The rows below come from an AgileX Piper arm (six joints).
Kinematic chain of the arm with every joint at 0, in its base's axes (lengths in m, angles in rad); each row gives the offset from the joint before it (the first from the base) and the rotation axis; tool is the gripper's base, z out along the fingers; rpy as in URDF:
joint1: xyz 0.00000 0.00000 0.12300 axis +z
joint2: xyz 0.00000 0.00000 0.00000 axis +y
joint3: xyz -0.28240 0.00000 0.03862 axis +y
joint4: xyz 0.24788 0.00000 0.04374 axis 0.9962 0 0.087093
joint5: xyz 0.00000 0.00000 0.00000 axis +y
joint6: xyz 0.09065 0.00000 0.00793 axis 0.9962 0 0.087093
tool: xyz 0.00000 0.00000 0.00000 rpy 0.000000 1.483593 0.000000
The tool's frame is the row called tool.
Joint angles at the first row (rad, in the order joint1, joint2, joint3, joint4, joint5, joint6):
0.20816 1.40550 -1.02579 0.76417 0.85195 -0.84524
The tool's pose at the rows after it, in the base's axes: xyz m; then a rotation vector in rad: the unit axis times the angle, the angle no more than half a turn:
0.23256 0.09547 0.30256 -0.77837 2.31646 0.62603
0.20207 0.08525 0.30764 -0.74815 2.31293 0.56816
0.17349 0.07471 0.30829 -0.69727 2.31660 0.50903
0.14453 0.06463 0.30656 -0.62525 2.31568 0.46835
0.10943 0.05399 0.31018 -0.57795 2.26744 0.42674
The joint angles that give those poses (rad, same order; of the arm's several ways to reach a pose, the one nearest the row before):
0.20818 1.26623 -0.94212 0.72369 0.85194 -0.79489
0.20818 1.13389 -0.86633 0.65375 0.85194 -0.72086
0.20817 1.00551 -0.79354 0.57502 0.85195 -0.62843
0.20813 0.87046 -0.72190 0.50548 0.85929 -0.52402
0.20824 0.69834 -0.67020 0.43975 0.89410 -0.43625

